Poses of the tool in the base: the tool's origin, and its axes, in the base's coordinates. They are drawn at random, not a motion.
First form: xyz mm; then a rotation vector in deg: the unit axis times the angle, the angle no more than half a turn.
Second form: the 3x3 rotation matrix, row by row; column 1 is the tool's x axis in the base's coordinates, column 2 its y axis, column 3 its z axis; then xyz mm. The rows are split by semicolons. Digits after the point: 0 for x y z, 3 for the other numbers.
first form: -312 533 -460 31.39 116.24 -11.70
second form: -0.413 0.461 0.786; 0.295 0.884 -0.363; -0.862 0.082 -0.500; -312 533 -460
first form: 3 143 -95 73.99 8.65 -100.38
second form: -0.022 0.722 -0.691; -0.593 -0.566 -0.572; -0.805 0.397 0.441; 3 143 -95
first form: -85 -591 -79 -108.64 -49.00 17.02
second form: 0.720 0.431 -0.543; 0.675 -0.256 0.692; 0.159 -0.865 -0.476; -85 -591 -79
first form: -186 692 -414 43.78 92.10 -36.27
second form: -0.098 0.770 0.630; 0.134 0.638 -0.759; -0.986 0.010 -0.165; -186 692 -414
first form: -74 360 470 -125.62 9.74 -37.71
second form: 0.854 0.097 0.511; -0.332 -0.654 0.680; 0.400 -0.750 -0.526; -74 360 470
